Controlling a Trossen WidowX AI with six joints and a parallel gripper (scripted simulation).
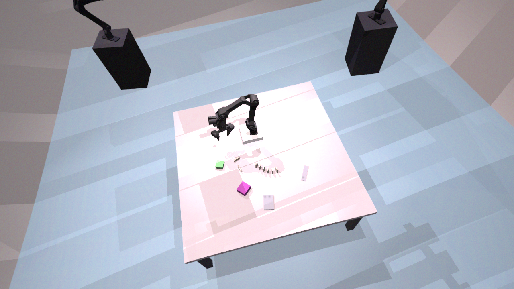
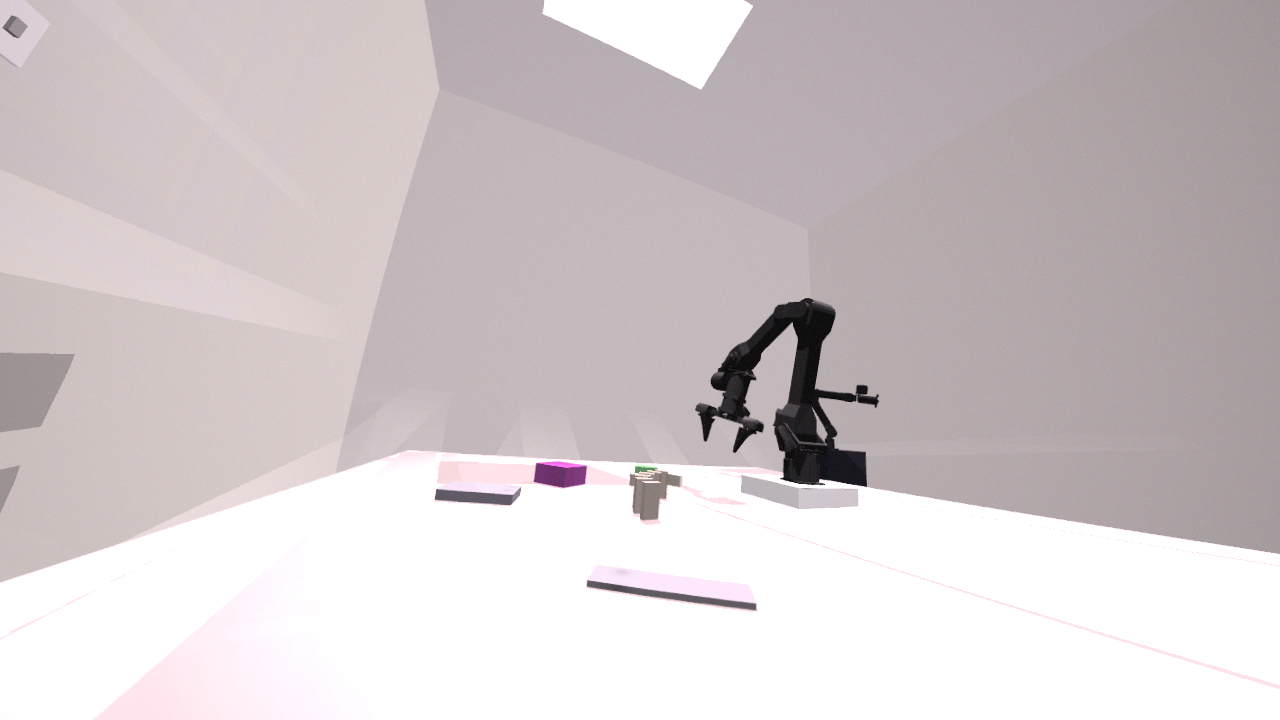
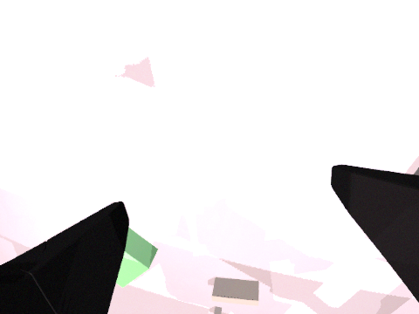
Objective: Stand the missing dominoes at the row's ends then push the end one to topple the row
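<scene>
The magenta block lies 420 mm ahead of my gripper tip, 140 mm to the left of it and 70 mm below it. The rest, counted from my gripper tip: flat plate (530 mm ahead, 320 mm to the left, 90 mm below); flat strip (320 mm ahead, 600 mm to the left, 90 mm below); green block (190 mm ahead, 40 mm to the right, 80 mm below).
</scene>
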